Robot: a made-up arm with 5 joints.
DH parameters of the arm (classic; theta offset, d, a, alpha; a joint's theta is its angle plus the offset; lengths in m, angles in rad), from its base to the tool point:
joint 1: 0 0.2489 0 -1.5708
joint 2: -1.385 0 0.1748 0
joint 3: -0.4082 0 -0.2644 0
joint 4: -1.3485 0 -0.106 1.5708
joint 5: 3.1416 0.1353 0 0
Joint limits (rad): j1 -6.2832..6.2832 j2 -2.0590..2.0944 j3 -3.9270..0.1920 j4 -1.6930..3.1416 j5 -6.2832..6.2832
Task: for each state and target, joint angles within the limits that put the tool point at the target. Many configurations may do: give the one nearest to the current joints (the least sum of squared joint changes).
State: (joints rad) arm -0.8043 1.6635 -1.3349 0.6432 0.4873
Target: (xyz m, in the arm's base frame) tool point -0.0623 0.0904 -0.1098
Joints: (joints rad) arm -0.9674 1.6261 -0.8822 0.9560 0.4873
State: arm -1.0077 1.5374 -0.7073 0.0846 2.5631
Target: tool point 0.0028 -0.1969 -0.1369
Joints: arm -1.5566 1.1665 -0.8191 -0.0345 2.5631
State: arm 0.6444 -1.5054 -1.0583 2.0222 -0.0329
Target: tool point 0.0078 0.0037 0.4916
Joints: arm 0.4429 -1.7061 -1.1601 2.1364 -0.0329
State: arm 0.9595 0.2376 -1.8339 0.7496 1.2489
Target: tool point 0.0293 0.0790 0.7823
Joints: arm 1.2156 -0.7216 -1.9881 0.9936 1.2489
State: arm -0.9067 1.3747 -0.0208 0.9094 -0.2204
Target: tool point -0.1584 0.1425 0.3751
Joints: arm -0.7326 1.9427 0.1920 0.9600 -0.2204
